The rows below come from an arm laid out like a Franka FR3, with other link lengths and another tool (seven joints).
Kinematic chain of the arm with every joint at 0, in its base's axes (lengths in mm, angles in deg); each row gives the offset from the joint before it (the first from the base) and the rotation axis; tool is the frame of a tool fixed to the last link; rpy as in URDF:
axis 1: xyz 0 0 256.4 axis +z
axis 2: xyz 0 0 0 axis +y
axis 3: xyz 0 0 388.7 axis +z
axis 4: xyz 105.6 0 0 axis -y
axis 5: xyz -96.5 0 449.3 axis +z
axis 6: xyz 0 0 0 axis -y
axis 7: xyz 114.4 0 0 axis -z
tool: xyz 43 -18 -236.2 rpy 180 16 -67.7
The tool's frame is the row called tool.
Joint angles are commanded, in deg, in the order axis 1, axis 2, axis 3, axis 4, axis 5, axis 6, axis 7. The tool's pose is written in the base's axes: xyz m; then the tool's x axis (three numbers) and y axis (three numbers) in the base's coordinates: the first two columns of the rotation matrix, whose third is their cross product. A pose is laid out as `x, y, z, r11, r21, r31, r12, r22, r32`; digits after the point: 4 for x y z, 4 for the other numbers.
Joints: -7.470 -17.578 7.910 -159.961 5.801 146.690 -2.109
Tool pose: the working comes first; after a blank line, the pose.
Where each joint sits with the arm in this pose, in the base's axes (m; each line is computed from the numbers above, not from the rounded line before):
axis 1: 0.0000 0.0000 0.2564
axis 2: 0.0000 0.0000 0.2564
axis 3: -0.1164 0.0153 0.6270
axis 4: -0.0156 0.0167 0.6585
axis 5: 0.3342 0.0048 0.3608
axis 6: 0.3342 0.0048 0.3608
axis 7: 0.4480 -0.0044 0.3692
the tool: 0.5077 -0.0209 0.1366

0.5077, -0.0209, 0.1366, 0.3464, -0.9004, -0.2633, -0.9378, -0.3388, -0.0750
